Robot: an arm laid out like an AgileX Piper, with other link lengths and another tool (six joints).
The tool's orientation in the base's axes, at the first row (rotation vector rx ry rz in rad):
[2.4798, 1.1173, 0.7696]
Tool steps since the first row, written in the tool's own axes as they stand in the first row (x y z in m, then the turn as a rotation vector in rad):
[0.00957, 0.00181, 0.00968, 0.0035, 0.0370, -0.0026]
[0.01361, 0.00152, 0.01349, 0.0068, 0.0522, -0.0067]
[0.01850, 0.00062, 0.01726, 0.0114, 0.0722, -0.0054]
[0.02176, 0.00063, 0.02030, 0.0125, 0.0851, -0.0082]
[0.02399, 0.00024, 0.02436, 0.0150, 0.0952, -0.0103]
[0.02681, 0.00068, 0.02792, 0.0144, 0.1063, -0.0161]
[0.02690, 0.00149, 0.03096, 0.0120, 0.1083, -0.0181]
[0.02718, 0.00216, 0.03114, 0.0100, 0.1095, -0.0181]
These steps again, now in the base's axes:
[0.01204, 0.00551, -0.00364, 0.0223, -0.0211, 0.0211]
[0.01633, 0.00854, -0.00547, 0.0307, -0.0281, 0.0329]
[0.02071, 0.01261, -0.00726, 0.0459, -0.0376, 0.0430]
[0.02430, 0.01489, -0.00859, 0.0524, -0.0450, 0.0519]
[0.02768, 0.01659, -0.01128, 0.0586, -0.0495, 0.0593]
[0.03159, 0.01823, -0.01297, 0.0614, -0.0567, 0.0691]
[0.03391, 0.01759, -0.01500, 0.0601, -0.0597, 0.0709]
[0.03457, 0.01736, -0.01473, 0.0597, -0.0620, 0.0708]

